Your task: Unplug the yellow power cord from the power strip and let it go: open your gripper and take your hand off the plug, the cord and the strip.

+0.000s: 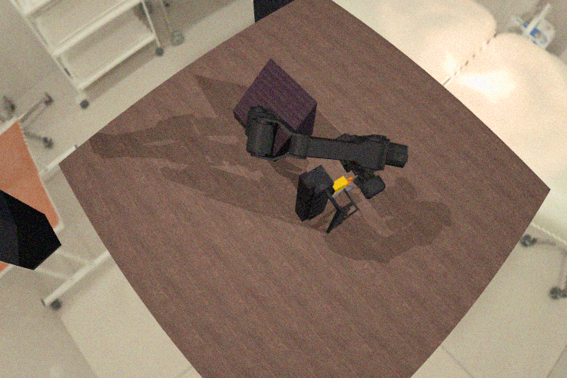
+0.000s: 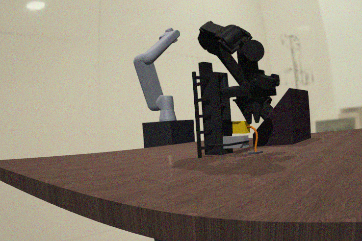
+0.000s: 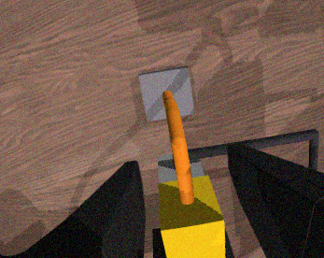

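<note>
The yellow plug lies 1 cm behind my gripper tip and 6 cm to the right of it. The rest, counted from my gripper tip: grey pad: 8 cm below.
</note>
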